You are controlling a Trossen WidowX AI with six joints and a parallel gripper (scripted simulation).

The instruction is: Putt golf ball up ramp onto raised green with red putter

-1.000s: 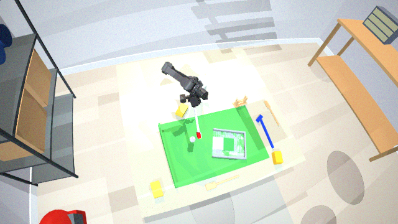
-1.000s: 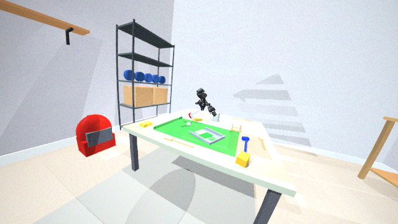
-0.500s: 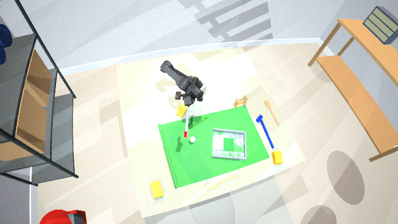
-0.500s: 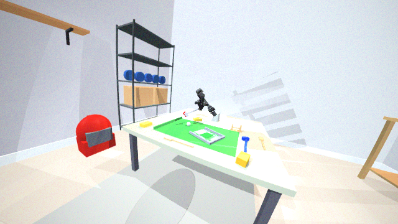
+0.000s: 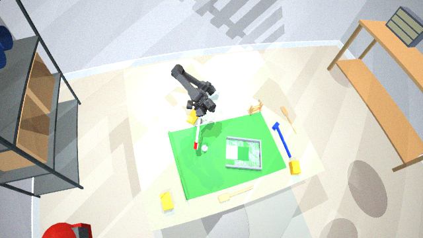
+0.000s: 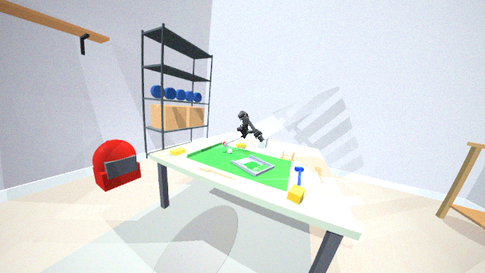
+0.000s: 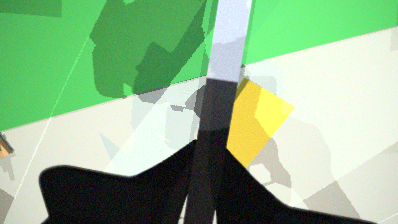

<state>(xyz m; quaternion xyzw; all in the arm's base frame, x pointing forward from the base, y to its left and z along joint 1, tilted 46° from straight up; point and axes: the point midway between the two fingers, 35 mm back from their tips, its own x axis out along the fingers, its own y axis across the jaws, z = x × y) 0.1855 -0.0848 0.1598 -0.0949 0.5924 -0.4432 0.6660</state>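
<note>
Right now my gripper tip is 11 cm short of the red putter and 5 cm to the left of it. From my gripper tip the other things lie so: white golf ball 22 cm ahead, 8 cm below, 5 cm to the right; then green mat 30 cm ahead, 10 cm to the left, 10 cm below; then small wooden rack 45 cm to the left, 7 cm below, 6 cm ahead.
</note>
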